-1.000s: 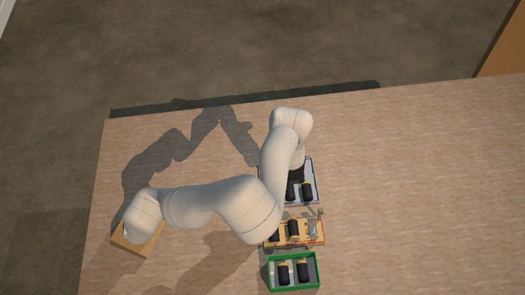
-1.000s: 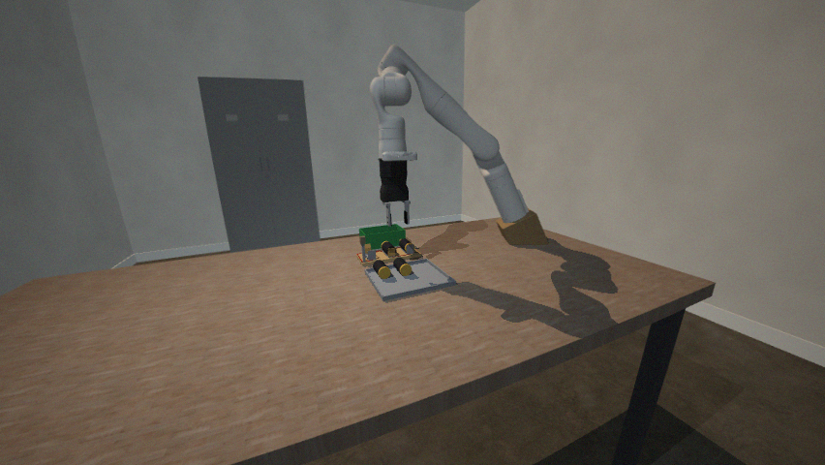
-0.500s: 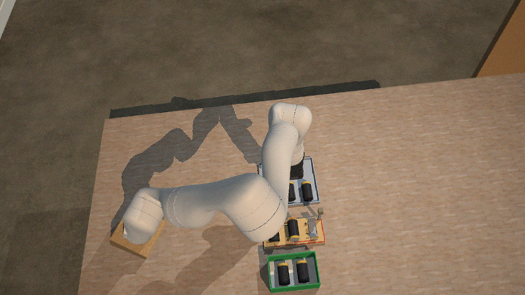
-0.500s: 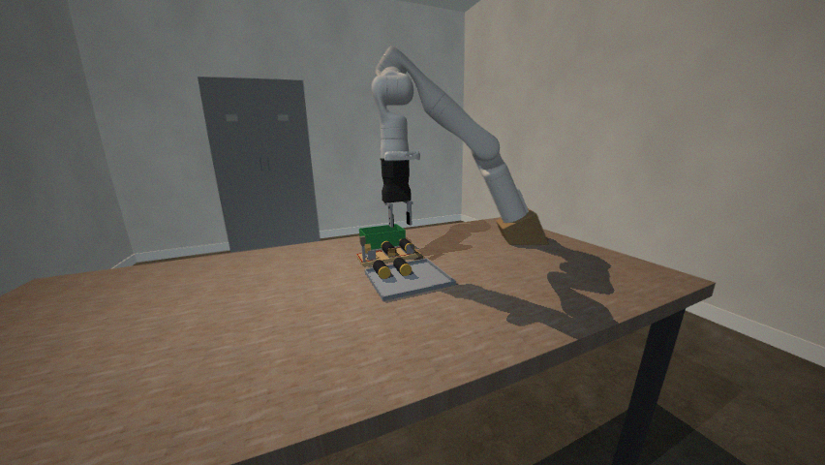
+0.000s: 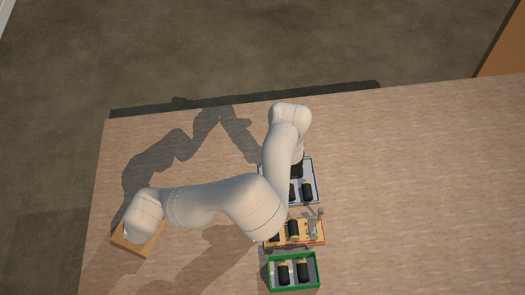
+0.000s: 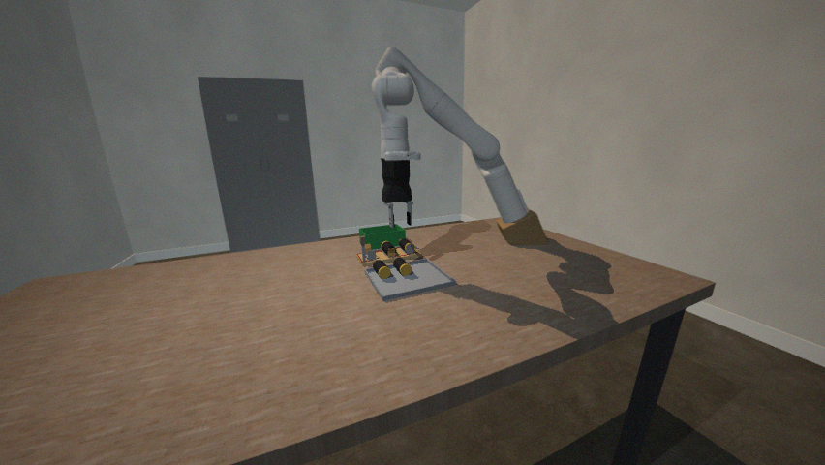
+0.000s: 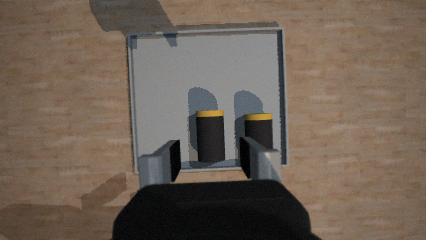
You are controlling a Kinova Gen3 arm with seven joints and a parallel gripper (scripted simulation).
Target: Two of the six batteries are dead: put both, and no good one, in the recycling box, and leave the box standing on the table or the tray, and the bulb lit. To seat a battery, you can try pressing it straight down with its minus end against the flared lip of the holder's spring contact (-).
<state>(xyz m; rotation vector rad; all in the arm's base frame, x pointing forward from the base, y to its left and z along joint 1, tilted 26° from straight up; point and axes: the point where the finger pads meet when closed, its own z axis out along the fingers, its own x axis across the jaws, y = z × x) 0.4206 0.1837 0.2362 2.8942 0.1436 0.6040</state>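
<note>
Right now the grey tray is 4 cm to the left of my hand and 15 cm below it. The rest, counted from my hand: green recycling box 1 cm behind, 28 cm to the right, 14 cm below.
</note>
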